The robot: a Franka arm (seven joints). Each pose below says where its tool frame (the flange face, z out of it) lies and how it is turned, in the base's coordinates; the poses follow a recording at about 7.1 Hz.
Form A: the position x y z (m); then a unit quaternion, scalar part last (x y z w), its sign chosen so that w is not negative.
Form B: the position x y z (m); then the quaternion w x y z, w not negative. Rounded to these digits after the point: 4 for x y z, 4 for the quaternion.
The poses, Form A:
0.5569 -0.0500 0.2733 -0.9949 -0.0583 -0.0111 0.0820
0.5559 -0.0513 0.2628 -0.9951 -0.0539 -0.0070 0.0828
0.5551 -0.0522 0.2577 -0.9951 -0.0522 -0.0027 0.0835
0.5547 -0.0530 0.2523 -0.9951 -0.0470 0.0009 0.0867
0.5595 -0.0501 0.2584 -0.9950 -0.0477 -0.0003 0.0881
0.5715 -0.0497 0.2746 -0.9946 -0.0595 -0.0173 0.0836
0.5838 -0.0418 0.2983 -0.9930 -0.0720 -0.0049 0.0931
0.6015 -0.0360 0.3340 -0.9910 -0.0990 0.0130 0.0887
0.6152 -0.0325 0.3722 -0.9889 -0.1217 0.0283 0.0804
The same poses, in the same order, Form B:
0.5569 -0.0500 0.2733 0.0820 -0.9949 -0.0583 -0.0111
0.5559 -0.0513 0.2628 0.0828 -0.9951 -0.0539 -0.0070
0.5551 -0.0522 0.2577 0.0835 -0.9951 -0.0522 -0.0027
0.5547 -0.0530 0.2523 0.0867 -0.9951 -0.0470 0.0009
0.5595 -0.0501 0.2584 0.0881 -0.9950 -0.0477 -0.0003
0.5715 -0.0497 0.2746 0.0836 -0.9946 -0.0595 -0.0173
0.5838 -0.0418 0.2983 0.0931 -0.9930 -0.0720 -0.0049
0.6015 -0.0360 0.3340 0.0887 -0.9910 -0.0990 0.0130
0.6152 -0.0325 0.3722 0.0804 -0.9889 -0.1217 0.0283

